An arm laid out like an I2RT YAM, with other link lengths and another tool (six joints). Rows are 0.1 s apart.
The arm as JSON. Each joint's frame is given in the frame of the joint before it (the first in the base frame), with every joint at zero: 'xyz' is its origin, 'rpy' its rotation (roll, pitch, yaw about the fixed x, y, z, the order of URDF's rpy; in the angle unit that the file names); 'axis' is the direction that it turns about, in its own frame. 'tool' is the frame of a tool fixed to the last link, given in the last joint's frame.
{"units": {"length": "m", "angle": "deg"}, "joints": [
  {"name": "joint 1", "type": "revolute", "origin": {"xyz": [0.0, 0.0, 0.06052], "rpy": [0.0, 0.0, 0.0]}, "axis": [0.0, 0.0, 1.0]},
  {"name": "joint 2", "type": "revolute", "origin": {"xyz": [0.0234, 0.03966, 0.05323], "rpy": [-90.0, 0.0, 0.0]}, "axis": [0.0, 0.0, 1.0]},
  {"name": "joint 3", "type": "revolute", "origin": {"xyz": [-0.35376, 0.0, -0.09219], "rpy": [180.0, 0.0, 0.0]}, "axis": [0.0, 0.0, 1.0]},
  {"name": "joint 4", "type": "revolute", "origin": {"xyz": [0.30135, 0.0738, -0.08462], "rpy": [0.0, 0.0, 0.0]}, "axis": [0.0, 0.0, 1.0]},
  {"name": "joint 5", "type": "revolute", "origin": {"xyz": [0.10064, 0.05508, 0.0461], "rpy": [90.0, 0.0, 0.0]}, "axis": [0.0, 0.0, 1.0]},
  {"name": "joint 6", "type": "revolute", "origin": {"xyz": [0.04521, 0.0, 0.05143], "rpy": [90.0, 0.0, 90.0]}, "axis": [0.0, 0.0, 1.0]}
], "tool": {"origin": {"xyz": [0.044, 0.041, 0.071], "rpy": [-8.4, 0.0, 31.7]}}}
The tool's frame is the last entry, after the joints.
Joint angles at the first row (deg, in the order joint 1, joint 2, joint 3, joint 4, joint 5, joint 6):
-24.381, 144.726, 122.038, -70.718, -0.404, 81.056
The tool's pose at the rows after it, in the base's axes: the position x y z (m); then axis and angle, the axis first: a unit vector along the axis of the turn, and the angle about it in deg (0 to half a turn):
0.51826 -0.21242 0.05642 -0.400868 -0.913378 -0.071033 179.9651
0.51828 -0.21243 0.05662 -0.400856 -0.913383 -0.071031 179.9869
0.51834 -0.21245 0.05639 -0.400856 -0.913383 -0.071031 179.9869
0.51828 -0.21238 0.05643 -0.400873 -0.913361 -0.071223 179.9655
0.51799 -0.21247 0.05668 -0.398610 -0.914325 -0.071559 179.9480
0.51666 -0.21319 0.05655 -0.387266 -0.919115 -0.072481 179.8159
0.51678 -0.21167 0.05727 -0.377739 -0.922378 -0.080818 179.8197
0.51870 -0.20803 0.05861 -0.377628 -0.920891 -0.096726 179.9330
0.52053 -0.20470 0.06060 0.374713 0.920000 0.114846 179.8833
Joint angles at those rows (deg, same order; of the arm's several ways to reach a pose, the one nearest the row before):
-24.382, 144.725, 122.038, -70.718, -0.404, 81.056
-24.382, 144.704, 122.038, -70.718, -0.404, 81.056
-24.381, 144.726, 122.039, -70.696, -0.404, 81.057
-24.382, 144.726, 122.038, -70.718, -0.426, 81.056
-24.382, 144.703, 122.037, -70.740, -0.448, 80.772
-24.382, 144.725, 122.037, -70.762, -0.470, 79.352
-24.316, 144.703, 122.036, -70.739, -1.366, 78.215
-24.272, 144.704, 122.082, -70.740, -3.202, 78.215
-24.272, 144.683, 122.170, -70.740, -5.278, 77.844

